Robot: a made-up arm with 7 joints. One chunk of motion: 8 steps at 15 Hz.
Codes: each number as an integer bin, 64 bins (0 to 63) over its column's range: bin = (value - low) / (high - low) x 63, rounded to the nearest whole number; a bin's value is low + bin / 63 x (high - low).
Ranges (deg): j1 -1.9..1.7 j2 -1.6..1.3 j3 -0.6..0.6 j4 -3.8..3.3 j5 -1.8..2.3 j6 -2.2..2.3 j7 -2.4..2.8
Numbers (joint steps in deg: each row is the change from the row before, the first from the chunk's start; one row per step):
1: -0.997 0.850 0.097 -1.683 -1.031 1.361 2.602
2: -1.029 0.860 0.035 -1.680 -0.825 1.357 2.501
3: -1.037 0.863 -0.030 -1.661 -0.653 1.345 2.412
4: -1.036 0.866 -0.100 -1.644 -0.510 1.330 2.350
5: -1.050 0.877 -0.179 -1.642 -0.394 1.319 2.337
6: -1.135 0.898 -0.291 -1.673 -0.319 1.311 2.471
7: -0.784 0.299 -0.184 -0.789 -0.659 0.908 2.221
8: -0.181 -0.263 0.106 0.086 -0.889 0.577 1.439
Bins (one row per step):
1: 16 53 37 19 12 50 61
2: 15 53 33 19 15 50 59
3: 15 54 30 19 18 50 58
4: 15 54 26 19 20 49 58
5: 15 54 22 19 22 49 57
6: 13 54 16 19 23 49 59
7: 20 41 22 27 18 44 56
8: 30 29 37 34 14 39 47

